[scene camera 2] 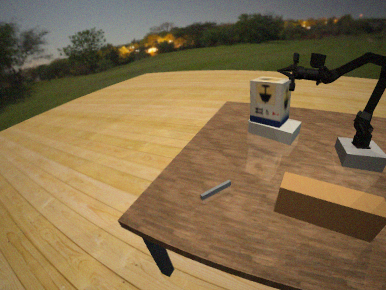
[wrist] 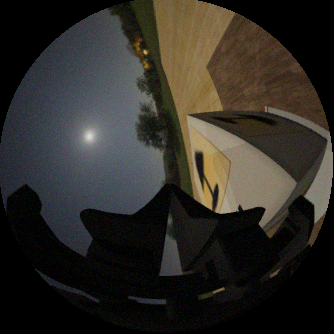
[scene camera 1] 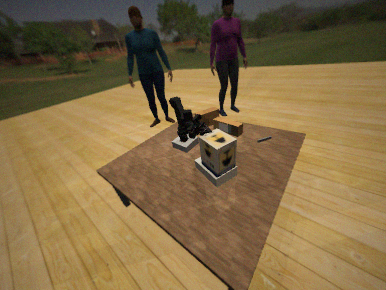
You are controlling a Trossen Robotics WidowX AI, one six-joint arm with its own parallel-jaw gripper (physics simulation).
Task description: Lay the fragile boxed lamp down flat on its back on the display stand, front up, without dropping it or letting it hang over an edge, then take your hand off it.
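Frame: origin at the arm's base, x ahead, y left, z up, level; millimetres.
Seen in the pictures: gripper, fingertip midpoint: point(scene camera 2: 277, 70) point(wrist: 169, 187) point(scene camera 1: 211, 131); arm's base, link origin: point(scene camera 2: 360, 145) point(scene camera 1: 184, 139).
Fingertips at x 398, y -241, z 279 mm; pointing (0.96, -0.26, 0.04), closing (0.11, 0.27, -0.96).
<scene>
Offsets run from my fingertips to a thing's middle. Level surfaces: height alone.
The boxed lamp point(scene camera 1: 218, 151) point(scene camera 2: 268, 100) point(wrist: 258, 165) is a white carton with yellow lamp labels and a blue bottom band. It stands upright on the white display stand point(scene camera 1: 216, 178) point(scene camera 2: 278, 132). My gripper point(scene camera 1: 206, 130) point(scene camera 2: 282, 70) point(wrist: 169, 187) is shut and empty. It lies level at the height of the carton's top, right beside its upper edge on the robot's side. In the wrist view the carton fills the right side, just beyond the fingertips. I cannot tell whether the fingers touch it.
Two brown cartons @(dx -374, dy +702, dz -264 mm) point(scene camera 1: 207, 114) @(dx -115, dy +611, dz -290 mm) point(scene camera 1: 228, 125) lie behind the stand; one also shows in the second scene view point(scene camera 2: 308, 198). A small grey bar @(dx +243, dy +539, dz -333 mm) point(scene camera 1: 264, 138) point(scene camera 2: 215, 189) lies on the wooden table @(dz -345 mm) point(scene camera 1: 192, 216) point(scene camera 2: 220, 230). Two people point(scene camera 1: 147, 63) point(scene camera 1: 227, 52) stand beyond the table.
</scene>
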